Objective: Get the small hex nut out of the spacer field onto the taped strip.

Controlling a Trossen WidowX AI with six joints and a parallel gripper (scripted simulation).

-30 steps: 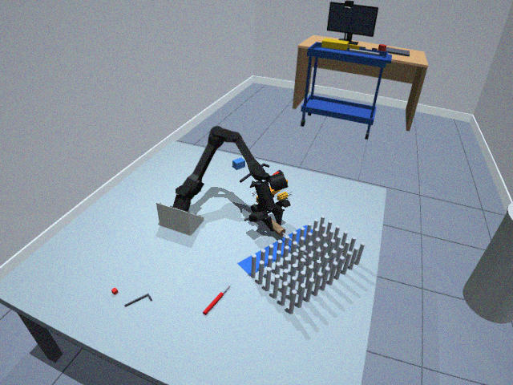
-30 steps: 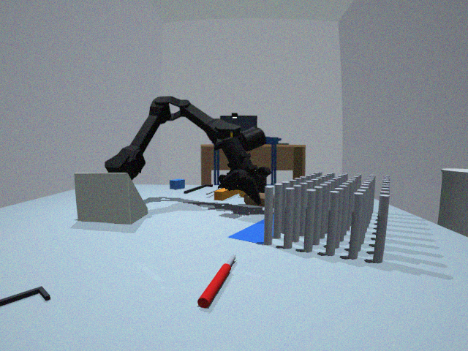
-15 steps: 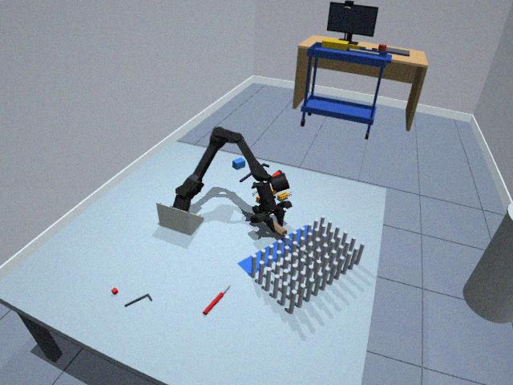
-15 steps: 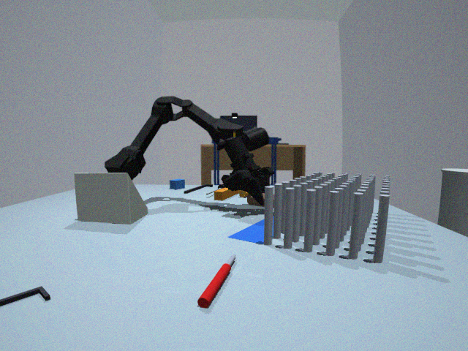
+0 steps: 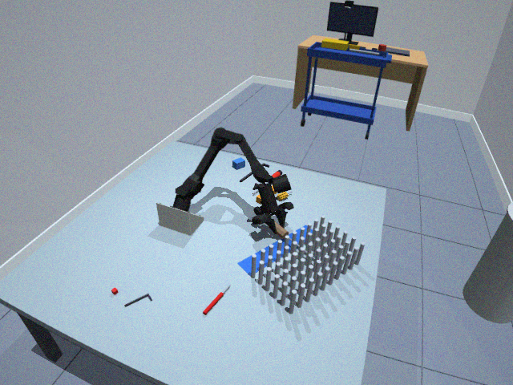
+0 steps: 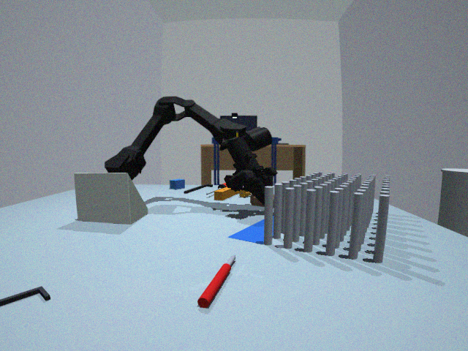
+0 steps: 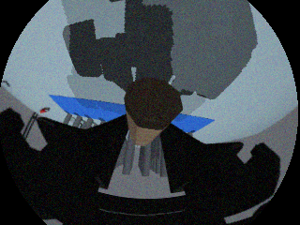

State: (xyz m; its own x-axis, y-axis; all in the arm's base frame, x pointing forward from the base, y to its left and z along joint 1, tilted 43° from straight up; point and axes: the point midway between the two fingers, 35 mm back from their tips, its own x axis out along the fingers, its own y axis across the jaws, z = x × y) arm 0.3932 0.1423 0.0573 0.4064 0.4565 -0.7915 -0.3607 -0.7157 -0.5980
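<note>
Now: the blue taped strip 40 mm ahead of my gripper tip, 60 mm to the right of it and 30 mm below it. Round my gripper tip: orange block: 170 mm behind, 270 mm to the left, 10 mm below; red-handled screwdriver: 30 mm behind, 380 mm to the right, 20 mm below; pick tool: 90 mm ahead, 40 mm to the right.
</note>
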